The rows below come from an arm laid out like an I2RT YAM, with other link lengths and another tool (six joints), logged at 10 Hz.
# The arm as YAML. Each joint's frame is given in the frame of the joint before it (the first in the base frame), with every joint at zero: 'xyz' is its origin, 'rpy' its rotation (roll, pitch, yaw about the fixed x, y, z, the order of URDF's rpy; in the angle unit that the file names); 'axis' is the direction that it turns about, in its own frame. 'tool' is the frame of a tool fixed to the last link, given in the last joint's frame.
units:
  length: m
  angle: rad
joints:
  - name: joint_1
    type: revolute
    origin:
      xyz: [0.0, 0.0, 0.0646]
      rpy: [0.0, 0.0, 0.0]
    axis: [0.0, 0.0, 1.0]
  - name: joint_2
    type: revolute
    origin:
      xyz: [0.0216, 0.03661, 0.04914]
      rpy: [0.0, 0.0, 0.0]
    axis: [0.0, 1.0, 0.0]
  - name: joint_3
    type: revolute
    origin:
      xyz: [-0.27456, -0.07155, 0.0]
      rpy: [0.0, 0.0, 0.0]
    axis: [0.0, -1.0, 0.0]
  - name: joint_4
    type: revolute
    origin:
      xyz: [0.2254, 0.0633, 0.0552]
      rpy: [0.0, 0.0, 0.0]
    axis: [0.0, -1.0, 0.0]
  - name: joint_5
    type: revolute
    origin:
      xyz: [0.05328, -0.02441, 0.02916]
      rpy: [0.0, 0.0, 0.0]
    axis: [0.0, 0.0, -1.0]
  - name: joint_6
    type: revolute
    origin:
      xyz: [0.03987, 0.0, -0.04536]
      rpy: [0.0, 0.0, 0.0]
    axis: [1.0, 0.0, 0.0]
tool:
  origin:
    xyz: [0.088, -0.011, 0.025]
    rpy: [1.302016, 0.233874, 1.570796]
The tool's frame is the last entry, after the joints.
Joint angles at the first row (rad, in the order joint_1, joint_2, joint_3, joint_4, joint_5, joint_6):
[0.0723 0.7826 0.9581 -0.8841 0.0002 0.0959]
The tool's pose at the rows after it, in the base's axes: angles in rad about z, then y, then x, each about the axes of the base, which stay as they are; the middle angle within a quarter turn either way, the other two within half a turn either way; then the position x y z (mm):
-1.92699, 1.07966, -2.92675, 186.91, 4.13, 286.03
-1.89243, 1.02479, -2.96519, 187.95, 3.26, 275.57
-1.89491, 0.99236, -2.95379, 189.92, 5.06, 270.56
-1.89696, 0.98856, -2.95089, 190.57, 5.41, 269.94
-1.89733, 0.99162, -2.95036, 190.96, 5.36, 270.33
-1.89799, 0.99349, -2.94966, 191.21, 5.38, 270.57
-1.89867, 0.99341, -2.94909, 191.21, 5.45, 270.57
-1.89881, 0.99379, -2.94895, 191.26, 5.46, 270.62
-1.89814, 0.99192, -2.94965, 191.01, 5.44, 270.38
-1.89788, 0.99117, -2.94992, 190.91, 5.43, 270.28
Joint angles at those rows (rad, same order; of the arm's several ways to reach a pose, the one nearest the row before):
[0.0723 0.8192 0.9726 -0.8990 -0.0002 0.0963]
[0.0726 0.8444 0.9634 -0.9222 0.0074 0.0978]
[0.0727 0.8650 0.9631 -0.9322 -0.0059 0.1006]
[0.0727 0.8688 0.9630 -0.9317 -0.0082 0.1002]
[0.0723 0.8688 0.9630 -0.9287 -0.0082 0.1001]
[0.0723 0.8688 0.9630 -0.9268 -0.0082 0.1001]
[0.0726 0.8688 0.9630 -0.9268 -0.0082 0.1001]
[0.0727 0.8688 0.9630 -0.9264 -0.0082 0.1002]
[0.0727 0.8688 0.9630 -0.9283 -0.0082 0.1002]
[0.0727 0.8688 0.9630 -0.9291 -0.0082 0.1001]

